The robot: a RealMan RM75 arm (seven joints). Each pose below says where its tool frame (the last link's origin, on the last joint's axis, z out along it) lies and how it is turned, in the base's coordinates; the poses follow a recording.
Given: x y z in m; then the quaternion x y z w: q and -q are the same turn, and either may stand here.
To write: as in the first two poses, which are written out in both.
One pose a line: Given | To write
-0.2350 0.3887 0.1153 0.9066 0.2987 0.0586 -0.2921 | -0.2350 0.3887 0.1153 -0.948 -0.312 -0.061 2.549
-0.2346 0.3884 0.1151 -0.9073 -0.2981 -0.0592 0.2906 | -0.2346 0.3884 0.1151 -0.948 -0.312 -0.062 2.552
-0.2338 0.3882 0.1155 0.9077 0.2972 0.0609 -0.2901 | -0.2338 0.3882 0.1155 -0.948 -0.311 -0.064 2.553
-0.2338 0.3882 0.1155 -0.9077 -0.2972 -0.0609 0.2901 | -0.2338 0.3882 0.1155 -0.948 -0.311 -0.064 2.553
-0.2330 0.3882 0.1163 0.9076 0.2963 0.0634 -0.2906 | -0.2330 0.3882 0.1163 -0.949 -0.310 -0.066 2.552
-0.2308 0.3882 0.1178 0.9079 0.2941 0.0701 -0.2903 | -0.2308 0.3882 0.1178 -0.949 -0.307 -0.073 2.553
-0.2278 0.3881 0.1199 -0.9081 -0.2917 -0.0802 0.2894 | -0.2278 0.3881 0.1199 -0.949 -0.305 -0.084 2.554
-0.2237 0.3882 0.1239 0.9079 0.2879 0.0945 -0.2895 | -0.2237 0.3882 0.1239 -0.949 -0.301 -0.099 2.554
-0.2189 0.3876 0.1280 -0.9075 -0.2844 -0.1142 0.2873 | -0.2189 0.3876 0.1280 -0.947 -0.297 -0.119 2.559
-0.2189 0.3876 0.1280 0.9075 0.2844 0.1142 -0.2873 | -0.2189 0.3876 0.1280 -0.947 -0.297 -0.119 2.559
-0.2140 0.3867 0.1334 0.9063 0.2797 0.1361 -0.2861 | -0.2140 0.3867 0.1334 -0.946 -0.292 -0.142 2.561
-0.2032 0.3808 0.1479 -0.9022 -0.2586 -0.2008 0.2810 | -0.2032 0.3808 0.1479 -0.940 -0.269 -0.209 2.572
